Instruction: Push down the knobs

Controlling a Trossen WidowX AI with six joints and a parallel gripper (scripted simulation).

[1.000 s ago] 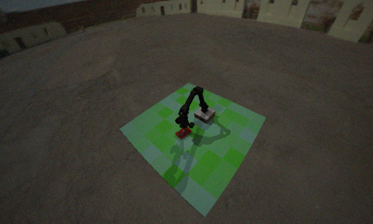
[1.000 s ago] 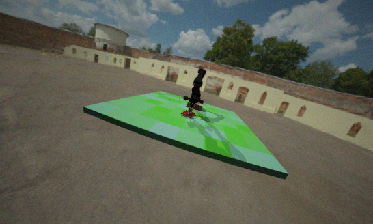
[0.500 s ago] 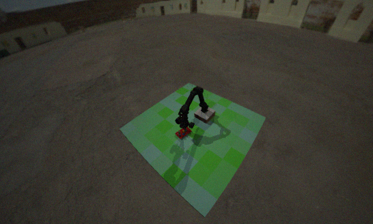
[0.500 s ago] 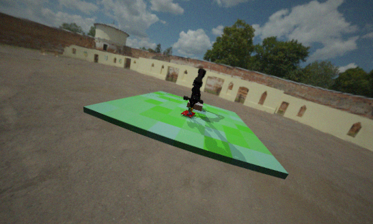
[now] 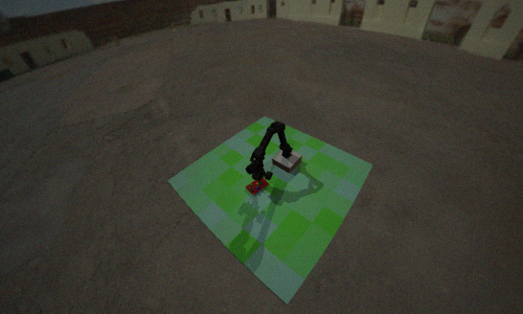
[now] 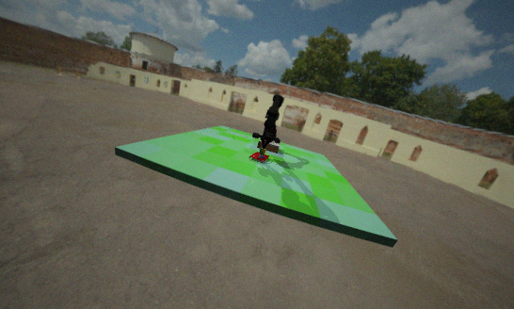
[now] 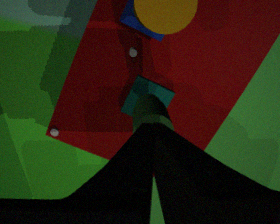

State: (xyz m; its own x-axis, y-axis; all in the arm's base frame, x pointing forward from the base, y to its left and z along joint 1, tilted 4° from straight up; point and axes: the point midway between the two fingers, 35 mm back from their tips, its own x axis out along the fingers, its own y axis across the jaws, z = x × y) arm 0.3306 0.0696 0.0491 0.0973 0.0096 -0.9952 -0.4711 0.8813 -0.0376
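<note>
The green knob is 2 cm below my gripper tip.
</note>
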